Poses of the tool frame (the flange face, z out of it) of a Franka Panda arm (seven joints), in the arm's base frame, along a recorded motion.
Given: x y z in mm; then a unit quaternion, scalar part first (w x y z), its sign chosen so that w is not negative.
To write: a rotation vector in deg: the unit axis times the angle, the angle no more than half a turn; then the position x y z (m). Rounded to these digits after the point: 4 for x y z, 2 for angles.
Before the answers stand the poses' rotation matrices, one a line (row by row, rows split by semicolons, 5 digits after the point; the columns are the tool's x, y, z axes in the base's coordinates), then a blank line. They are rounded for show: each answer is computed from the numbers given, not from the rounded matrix.
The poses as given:
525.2, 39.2, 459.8, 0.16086, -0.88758, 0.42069, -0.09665
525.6, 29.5, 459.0, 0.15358, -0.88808, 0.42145, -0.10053
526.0, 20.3, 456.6, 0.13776, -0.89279, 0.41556, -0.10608
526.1, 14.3, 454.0, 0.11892, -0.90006, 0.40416, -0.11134
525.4, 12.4, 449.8, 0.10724, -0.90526, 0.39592, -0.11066
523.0, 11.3, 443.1, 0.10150, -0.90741, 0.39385, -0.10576
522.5, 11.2, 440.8, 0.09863, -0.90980, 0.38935, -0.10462
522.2, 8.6, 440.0, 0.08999, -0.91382, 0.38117, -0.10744
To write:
0.62736 -0.71570 0.30691; -0.77789 -0.59429 0.20423; 0.03622 -0.36687 -0.92957
0.62455 -0.71768 0.30801; -0.77944 -0.59759 0.18805; 0.04910 -0.35752 -0.93261
0.63211 -0.71279 0.30391; -0.77125 -0.61666 0.15782; 0.07492 -0.33415 -0.93954
0.64851 -0.70106 0.29655; -0.75402 -0.64502 0.12407; 0.10430 -0.30407 -0.94692
0.66200 -0.69309 0.28527; -0.74056 -0.66349 0.10654; 0.11544 -0.28179 -0.95251
0.66739 -0.69330 0.27189; -0.73624 -0.66916 0.10090; 0.11198 -0.26751 -0.95703
0.67492 -0.68782 0.26717; -0.72910 -0.67736 0.09800; 0.11356 -0.26093 -0.95865
0.68633 -0.67731 0.26496; -0.71598 -0.69322 0.08256; 0.12776 -0.24638 -0.96072

-145.22, 68.83, -15.81, 0.5252, 0.0392, 0.4598
-145.89, 69.24, -16.52, 0.5256, 0.0295, 0.4590
-147.97, 68.88, -17.58, 0.5260, 0.0203, 0.4566
-150.79, 67.71, -18.65, 0.5261, 0.0143, 0.4540
-152.68, 66.78, -18.66, 0.5254, 0.0124, 0.4498
-153.55, 66.65, -17.90, 0.5230, 0.0113, 0.4431
-154.22, 66.00, -17.73, 0.5225, 0.0112, 0.4408
-155.68, 64.94, -18.30, 0.5222, 0.0086, 0.4400

